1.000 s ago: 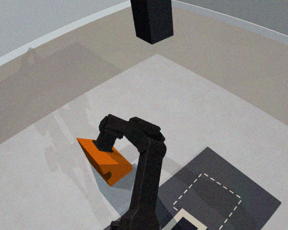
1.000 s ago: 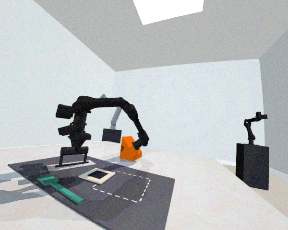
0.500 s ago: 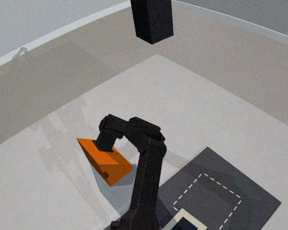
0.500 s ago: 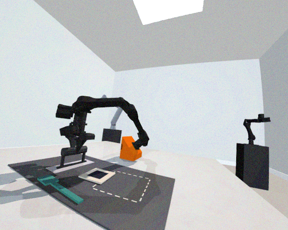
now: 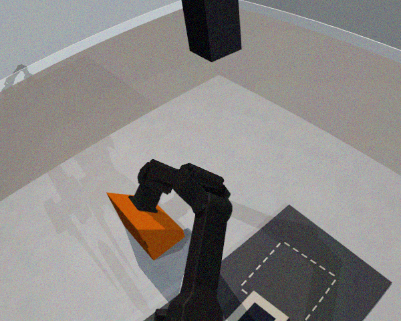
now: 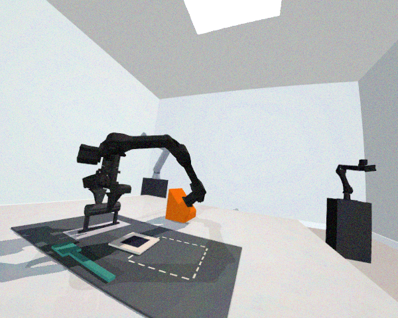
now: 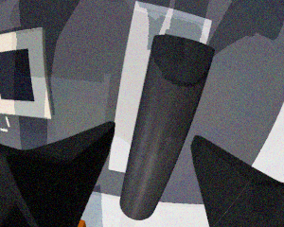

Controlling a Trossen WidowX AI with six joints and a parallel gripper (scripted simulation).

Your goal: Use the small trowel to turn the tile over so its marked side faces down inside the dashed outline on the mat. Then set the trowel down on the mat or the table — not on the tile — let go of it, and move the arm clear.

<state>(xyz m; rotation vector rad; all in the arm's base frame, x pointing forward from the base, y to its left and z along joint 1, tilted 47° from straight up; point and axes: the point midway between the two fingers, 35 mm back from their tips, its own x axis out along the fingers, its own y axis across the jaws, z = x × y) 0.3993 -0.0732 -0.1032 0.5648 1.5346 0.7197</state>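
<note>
The grey trowel lies 3 cm below my gripper tip and 2 cm ahead of it. Also, from my gripper tip: teal trowel (14 cm ahead, 13 cm to the left, 6 cm below); cream tile (17 cm to the left, 6 cm below); dark mat (15 cm to the left, 8 cm below).
</note>
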